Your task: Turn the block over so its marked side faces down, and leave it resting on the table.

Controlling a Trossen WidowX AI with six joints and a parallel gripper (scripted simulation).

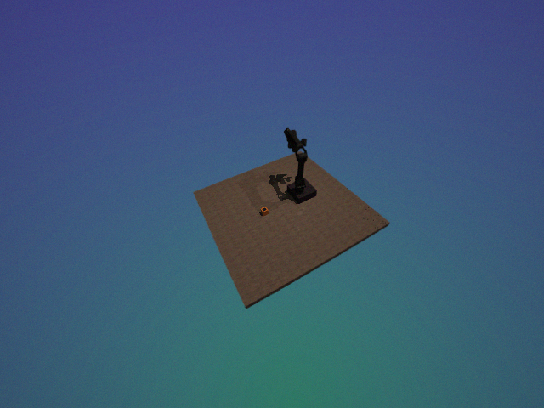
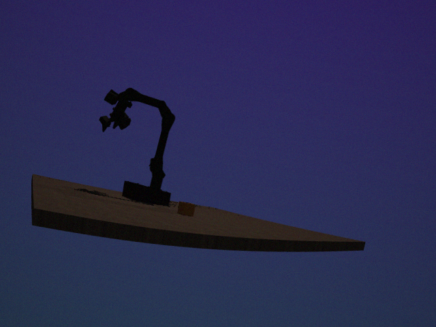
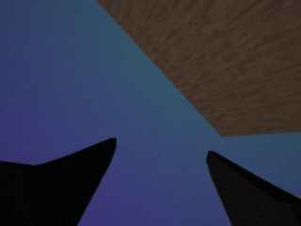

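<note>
Now: gripper tip 50 cm short of the orange block, 37 cm to the right of it and 30 cm above it.
</note>
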